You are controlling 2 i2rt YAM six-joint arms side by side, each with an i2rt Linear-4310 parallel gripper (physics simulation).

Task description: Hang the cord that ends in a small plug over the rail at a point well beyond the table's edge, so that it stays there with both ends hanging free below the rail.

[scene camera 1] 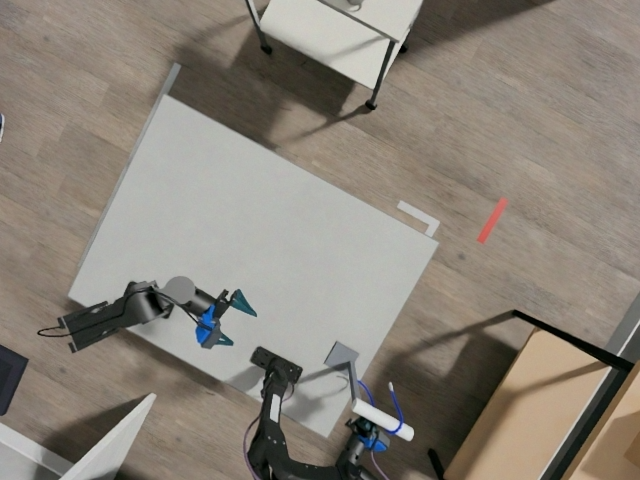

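The white rail (381, 417) stands out past the table's lower right edge, on a grey arm and base plate (340, 354). The blue cord (398, 405) lies over the rail near its outer end. Its small white plug (390, 385) hangs on the upper side in the picture. The other part passes down the lower side, behind the rail, and shows again near the grey arm. My right gripper (364, 422) is at the rail's lower side and looks shut on the cord; the rail partly hides the grip. My left gripper (243, 329) is open and empty above the table.
The grey table (258, 217) fills the middle. A wooden shelf unit (496, 403) with a black frame stands at the lower right. A white cart (330, 43) stands at the top. A white panel (111, 441) stands at the lower left. A red strip (492, 220) lies on the floor.
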